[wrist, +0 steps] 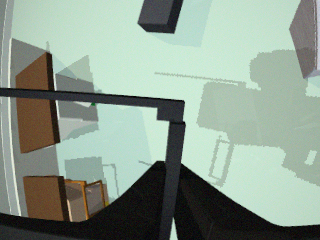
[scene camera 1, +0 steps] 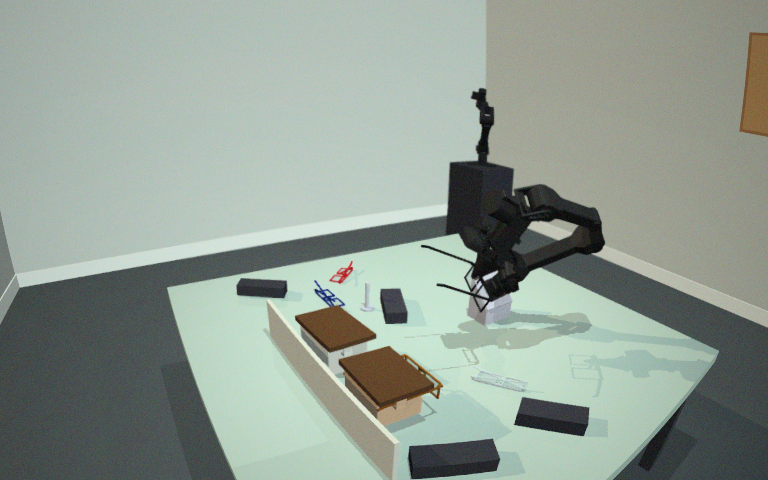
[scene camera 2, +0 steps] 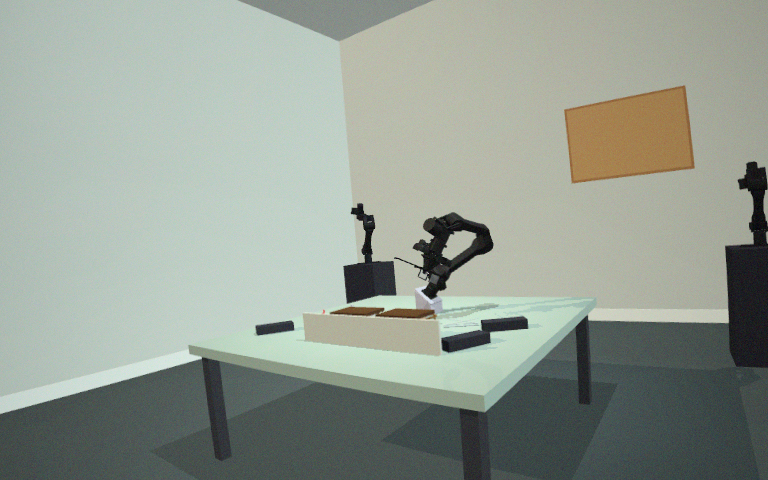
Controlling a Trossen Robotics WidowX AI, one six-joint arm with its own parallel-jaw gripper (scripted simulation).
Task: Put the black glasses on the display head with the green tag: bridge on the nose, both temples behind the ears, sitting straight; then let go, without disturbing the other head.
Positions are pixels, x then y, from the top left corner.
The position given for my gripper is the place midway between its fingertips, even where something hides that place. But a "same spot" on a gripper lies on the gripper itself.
my gripper: wrist 167, 169; scene camera 1; scene camera 2
same spot on my gripper: [scene camera 1: 486, 262] = [scene camera 2: 431, 260]
